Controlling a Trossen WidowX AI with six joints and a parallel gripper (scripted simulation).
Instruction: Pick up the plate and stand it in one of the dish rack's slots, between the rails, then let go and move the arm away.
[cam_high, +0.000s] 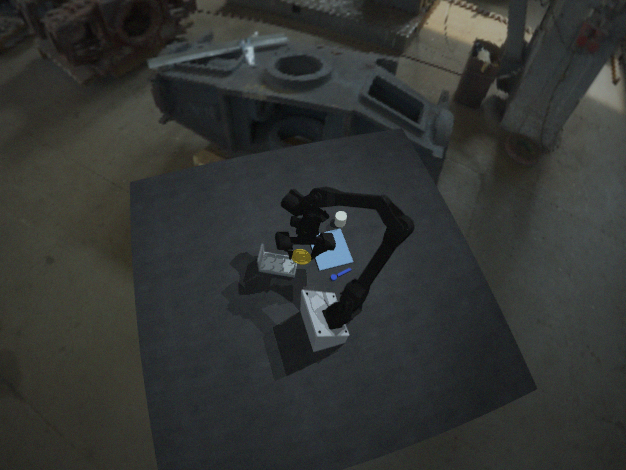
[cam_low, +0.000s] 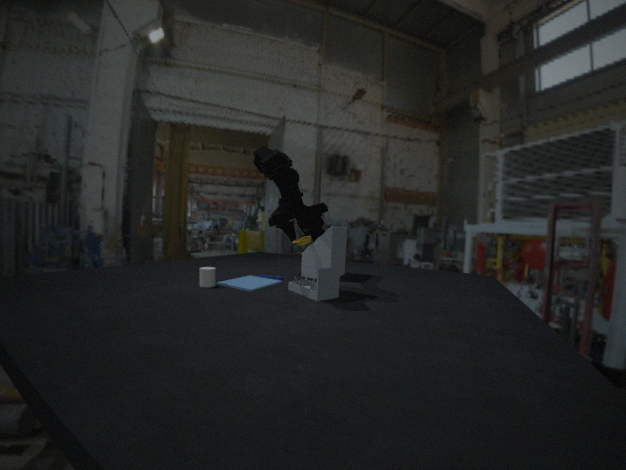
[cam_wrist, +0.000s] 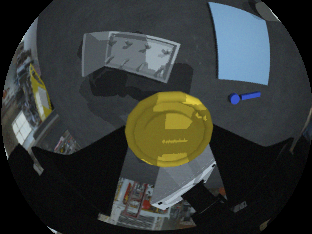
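Right now my gripper tip is 11 cm above the dish rack, 7 cm short of it and 6 cm to the right of it. The rest, counted from my gripper tip: light blue mat 14 cm to the right, 13 cm below, 6 cm ahead; blue spoon 13 cm to the right, 13 cm below, 5 cm behind; yellow plate 1 cm above.
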